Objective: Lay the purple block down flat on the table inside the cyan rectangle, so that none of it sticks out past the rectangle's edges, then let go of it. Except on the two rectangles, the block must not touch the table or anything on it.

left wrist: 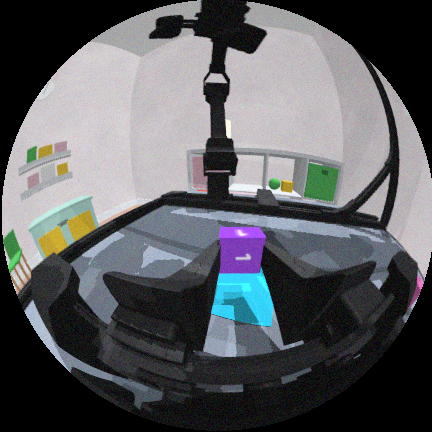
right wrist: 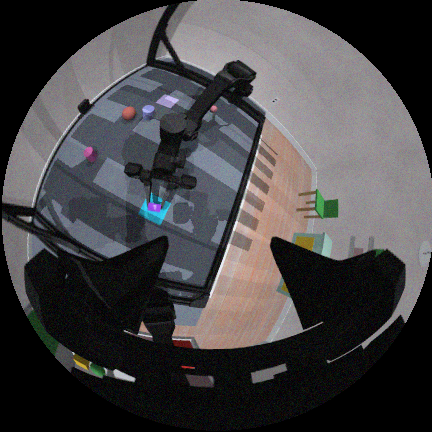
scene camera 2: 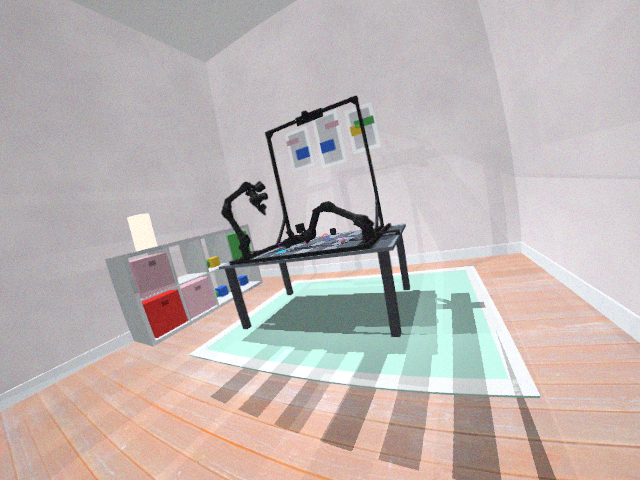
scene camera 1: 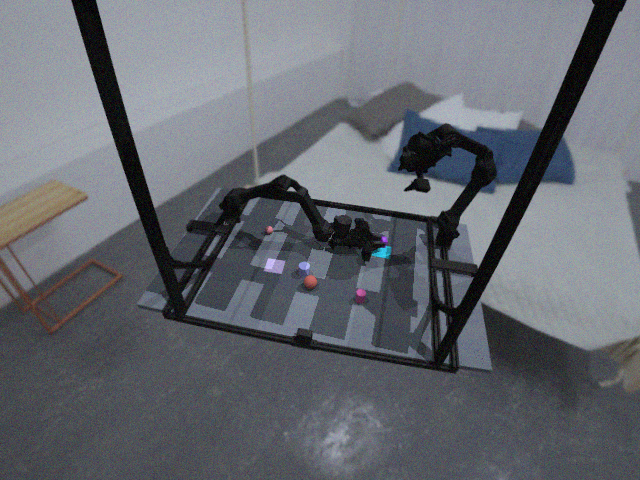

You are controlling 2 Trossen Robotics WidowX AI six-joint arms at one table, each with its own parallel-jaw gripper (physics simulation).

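Places are measured from the left arm's base along level axes (x right, y back, z down), in millimetres.
Pixels of known places: left gripper, between the fingertips: [left wrist: 239,244] [right wrist: 153,208] [scene camera 2: 279,244] [scene camera 1: 384,241]; right gripper, between the fingertips: [right wrist: 220,241] [scene camera 2: 263,212] [scene camera 1: 401,180]; left arm's base, origin of its link: [right wrist: 233,97] [scene camera 2: 369,237] [scene camera 1: 231,216]; right arm's base, origin of its link: [left wrist: 218,195] [right wrist: 157,297] [scene camera 2: 246,255] [scene camera 1: 443,242].
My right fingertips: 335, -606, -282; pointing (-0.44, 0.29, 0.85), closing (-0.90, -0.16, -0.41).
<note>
Ahead of a thing's pixels: the offset from my right fingertips to its top centre, as dx, dy, dz. "pt": to the spot under its first point.
The purple block @(+52, +60, +236) [left wrist: 241,250] [scene camera 1: 384,240] [right wrist: 154,206] sits between the fingers of my left gripper [left wrist: 239,244] [scene camera 1: 376,245], which is shut on it. The block is low over the cyan rectangle @(pt +50, +79, +300) [left wrist: 240,300] [scene camera 1: 382,252] [right wrist: 154,213], near its far edge in the left wrist view; I cannot tell whether it touches the table. My right gripper [scene camera 1: 418,186] [scene camera 2: 262,204] [right wrist: 220,241] is open and empty, raised high above the right side of the table.
On the table stand a pale lilac rectangle @(pt +2, +503, +301) [scene camera 1: 274,266], a lavender cylinder @(+70, +405, +260) [scene camera 1: 304,268], an orange ball @(+140, +404, +252) [scene camera 1: 310,282], a pink cylinder @(+256, +256, +260) [scene camera 1: 361,296] and a small red ball @(-197, +472, +268) [scene camera 1: 270,230]. A black frame [scene camera 1: 304,339] rims the table.
</note>
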